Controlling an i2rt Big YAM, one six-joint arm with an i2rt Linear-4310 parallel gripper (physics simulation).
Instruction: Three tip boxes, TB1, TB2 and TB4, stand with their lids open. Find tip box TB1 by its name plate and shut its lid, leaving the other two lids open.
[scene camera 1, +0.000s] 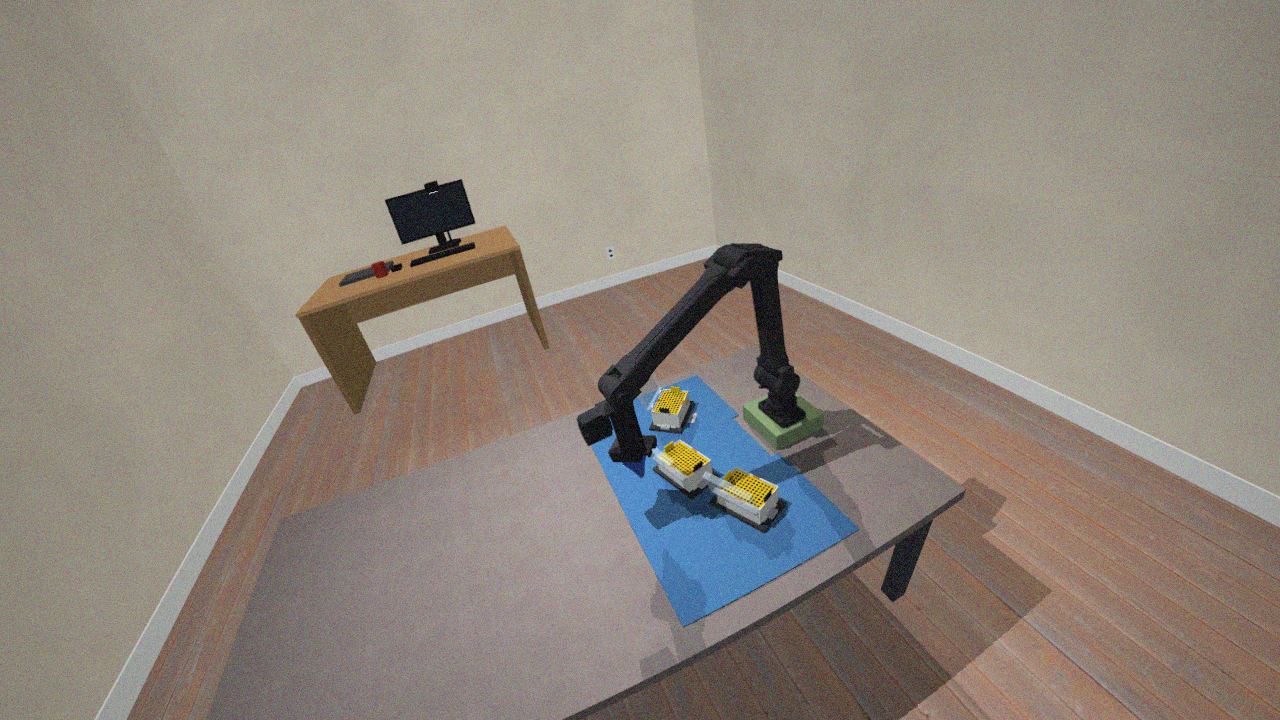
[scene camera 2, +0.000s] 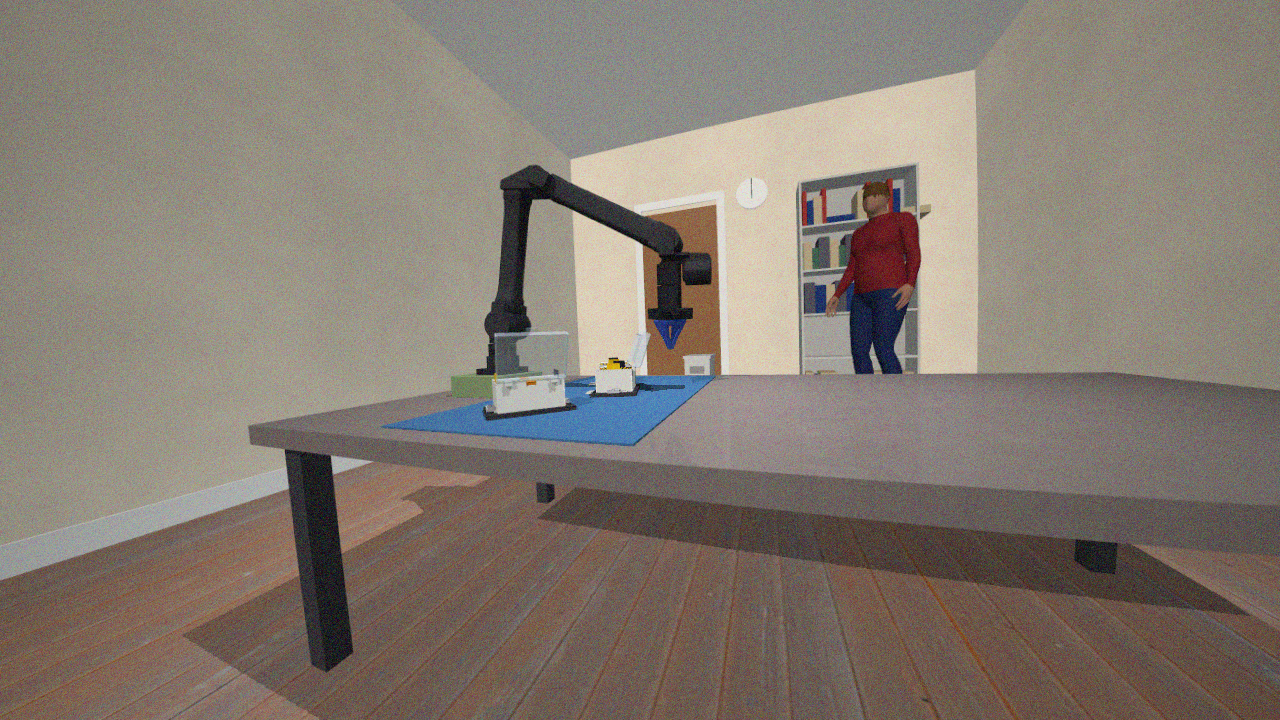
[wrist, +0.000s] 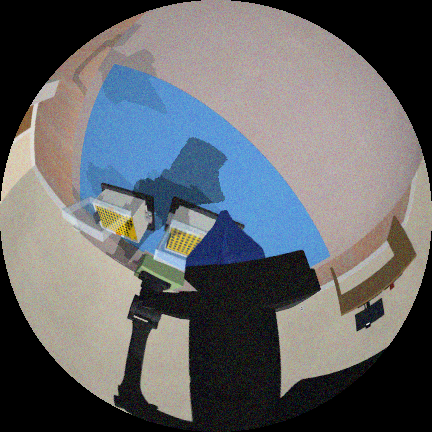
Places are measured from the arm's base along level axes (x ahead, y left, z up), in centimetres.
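Where they show: gripper, fingertip midpoint: (scene camera 1: 642, 476) (scene camera 2: 670, 349) (wrist: 224, 214); arm's base, origin of the base link: (scene camera 1: 781, 412) (wrist: 153, 279).
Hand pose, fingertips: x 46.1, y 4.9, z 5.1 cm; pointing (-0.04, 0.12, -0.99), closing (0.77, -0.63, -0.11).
Each offset is from my fingertips to the top centre of the thing. "spot": to the spot under its first point. Level surfaces: height alone.
Three white tip boxes with yellow racks stand on the blue mat: a far box @[dx -21.5, dy -28.1, dz -2.6 cm] (scene camera 1: 671, 410), a middle box @[dx -12.9, dy -3.9, dz -2.6 cm] (scene camera 1: 685, 467) and a near box @[spot: dx -15.8, dy +22.1, dz +3.7 cm] (scene camera 1: 750, 498) in scene camera 1. Clear lids stand open; one lid @[spot: dx -16.1, dy -33.9, dz +1.3 cm] (scene camera 2: 531, 351) is upright in scene camera 2, and another lid (scene camera 2: 639, 349) leans back. Two boxes, left (wrist: 119, 220) and right (wrist: 185, 238), show in the wrist view, the right one partly behind the fingers. No name plate is readable, so I cannot tell which is TB1. My gripper (scene camera 2: 670, 346) (wrist: 224, 214) is shut and empty, pointing down above the mat beside the boxes.
The blue mat @[dz -10.1 cm] (scene camera 1: 698, 573) (scene camera 2: 608, 429) (wrist: 135, 130) lies on the grey table @[dz -10.4 cm] (scene camera 1: 429, 555) (scene camera 2: 895, 438). The arm's green base block (scene camera 1: 781, 429) (wrist: 160, 271) stands beside the mat. A wooden desk (scene camera 1: 429, 268) with a monitor stands apart from the table.
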